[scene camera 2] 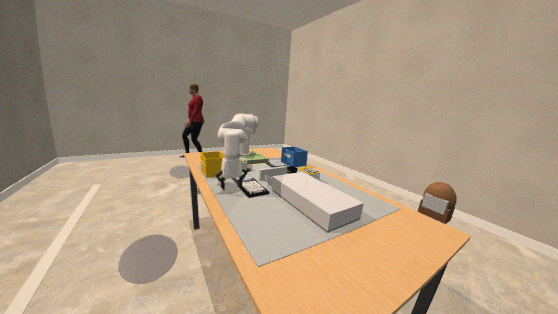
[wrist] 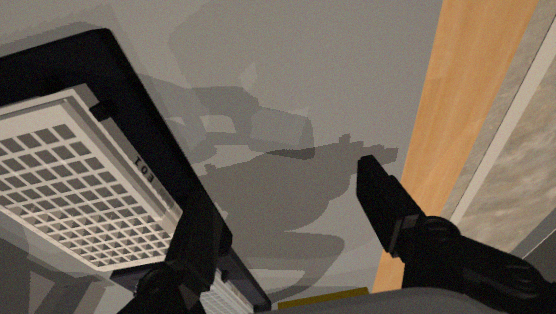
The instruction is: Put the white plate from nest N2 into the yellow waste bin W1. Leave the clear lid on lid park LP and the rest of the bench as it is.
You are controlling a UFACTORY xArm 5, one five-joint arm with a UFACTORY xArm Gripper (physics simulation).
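Frame: origin at the arm's base, x ahead, y left, z up, level; centimetres.
Where they show: gripper, fingertip midpoint: point(scene camera 2: 231, 187) point(wrist: 283, 191); arm's base at its link origin: point(scene camera 2: 243, 154).
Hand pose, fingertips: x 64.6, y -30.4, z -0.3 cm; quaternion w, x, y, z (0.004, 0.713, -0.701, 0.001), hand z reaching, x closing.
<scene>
Things, the pixels of their top centre, and the offset from my fingertips. "spot": a spot on its surface instead. Level surfaces: height alone.
- white gridded plate at its top centre: point(wrist: 85, 216) point(scene camera 2: 253, 185) dx +1.0, dy +11.7, dz +0.0 cm
- black nest at its top centre: point(wrist: 90, 211) point(scene camera 2: 253, 186) dx +1.0, dy +11.7, dz -0.5 cm
- yellow waste bin at its top centre: point(scene camera 2: 213, 154) dx -34.7, dy -1.8, dz +9.3 cm
- pale gridded piece at a spot on its surface: point(wrist: 227, 297) spot: dx -13.9, dy +8.2, dz -0.1 cm
- grey mat at its surface level: dz -2.7 cm
- blue bin at its top centre: point(scene camera 2: 294, 149) dx -35.1, dy +62.8, dz +9.3 cm
- yellow-edged rack at its top centre: point(scene camera 2: 308, 169) dx +0.9, dy +49.6, dz +5.0 cm
A white gridded plate point(scene camera 2: 254, 187) point(wrist: 85, 195) lies in a black nest point(scene camera 2: 258, 195) point(wrist: 127, 107); the nest's number cannot be read. My gripper point(scene camera 2: 232, 185) point(wrist: 283, 191) is open and empty, beside the plate toward the table's left edge in the scene view. In the wrist view its left finger overlaps the nest's long edge and the right finger is over the mat. The yellow waste bin point(scene camera 2: 211, 165) stands behind the gripper; its edge point(wrist: 322, 298) shows low in the wrist view. Part of another pale gridded piece point(wrist: 227, 297) shows there; whether a clear lid covers it cannot be told.
A long whitish box point(scene camera 2: 317, 197) lies right of the nest on the grey mat point(scene camera 2: 280, 240) point(wrist: 325, 60). A blue bin point(scene camera 2: 294, 157), a green piece point(scene camera 2: 256, 158) and a yellow-edged rack point(scene camera 2: 310, 172) stand farther back. The wooden table edge point(wrist: 460, 90) runs along the right of the wrist view.
</scene>
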